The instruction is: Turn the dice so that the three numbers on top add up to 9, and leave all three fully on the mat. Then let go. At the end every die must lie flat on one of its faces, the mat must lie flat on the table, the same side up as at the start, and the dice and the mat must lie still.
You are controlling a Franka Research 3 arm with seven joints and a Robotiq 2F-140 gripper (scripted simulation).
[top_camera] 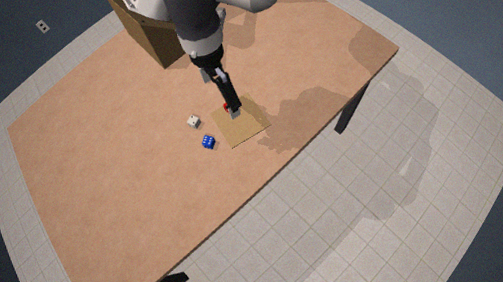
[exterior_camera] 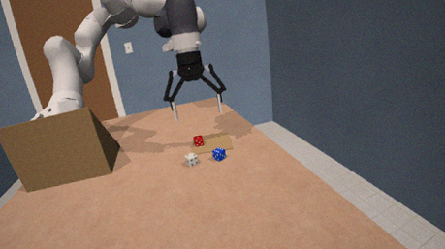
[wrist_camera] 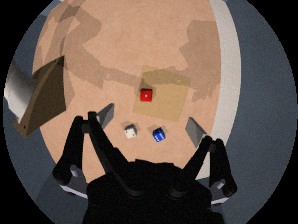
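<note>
Right now my hand is 11 cm above the blue die, 10 cm to the left of it and 3 cm short of it. Round my hand: white die (11 cm below, 9 cm to the right, 6 cm behind); tan mat (13 cm below, 3 cm ahead, 2 cm to the left); red die (11 cm below, 2 cm to the left, 1 cm behind).
</note>
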